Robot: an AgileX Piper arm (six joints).
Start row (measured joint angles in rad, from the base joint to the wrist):
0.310 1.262 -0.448 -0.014 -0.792 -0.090
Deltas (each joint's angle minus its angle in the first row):
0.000 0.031 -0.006 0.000 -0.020 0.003
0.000 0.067 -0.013 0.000 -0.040 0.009
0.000 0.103 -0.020 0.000 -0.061 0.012
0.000 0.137 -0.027 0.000 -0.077 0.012
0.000 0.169 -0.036 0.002 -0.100 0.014
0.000 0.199 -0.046 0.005 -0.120 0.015
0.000 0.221 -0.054 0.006 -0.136 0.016
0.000 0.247 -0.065 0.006 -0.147 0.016
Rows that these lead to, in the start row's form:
0.310 1.293 -0.454 -0.014 -0.812 -0.087
0.310 1.329 -0.461 -0.014 -0.832 -0.081
0.310 1.365 -0.468 -0.014 -0.853 -0.078
0.310 1.399 -0.475 -0.014 -0.869 -0.078
0.310 1.431 -0.484 -0.012 -0.892 -0.076
0.310 1.461 -0.494 -0.009 -0.912 -0.075
0.310 1.483 -0.502 -0.008 -0.928 -0.074
0.310 1.509 -0.513 -0.008 -0.939 -0.074

